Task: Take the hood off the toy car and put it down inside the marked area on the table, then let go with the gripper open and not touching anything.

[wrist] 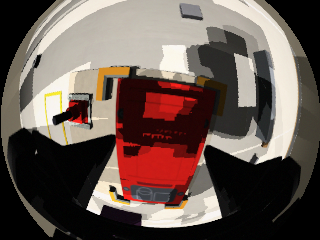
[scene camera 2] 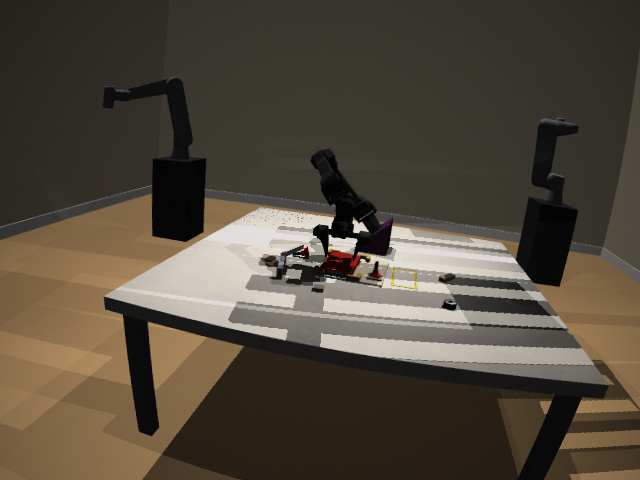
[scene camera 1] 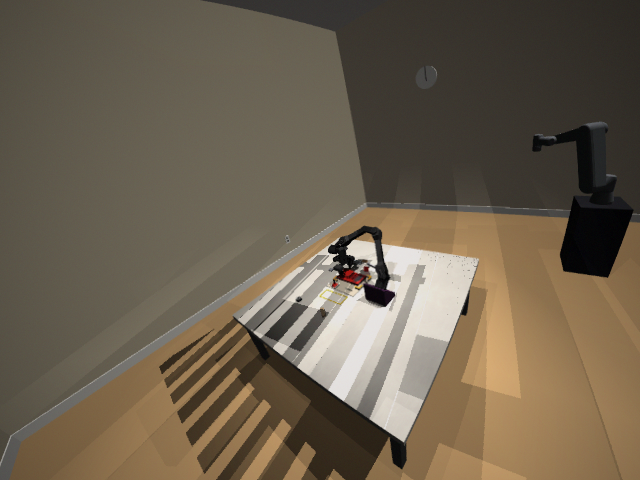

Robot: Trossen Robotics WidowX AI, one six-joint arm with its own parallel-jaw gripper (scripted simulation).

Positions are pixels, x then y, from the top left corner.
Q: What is my gripper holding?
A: Nothing.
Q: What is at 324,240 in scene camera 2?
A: My gripper.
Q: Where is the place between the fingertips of my gripper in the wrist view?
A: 161,145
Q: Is my gripper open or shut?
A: Open.
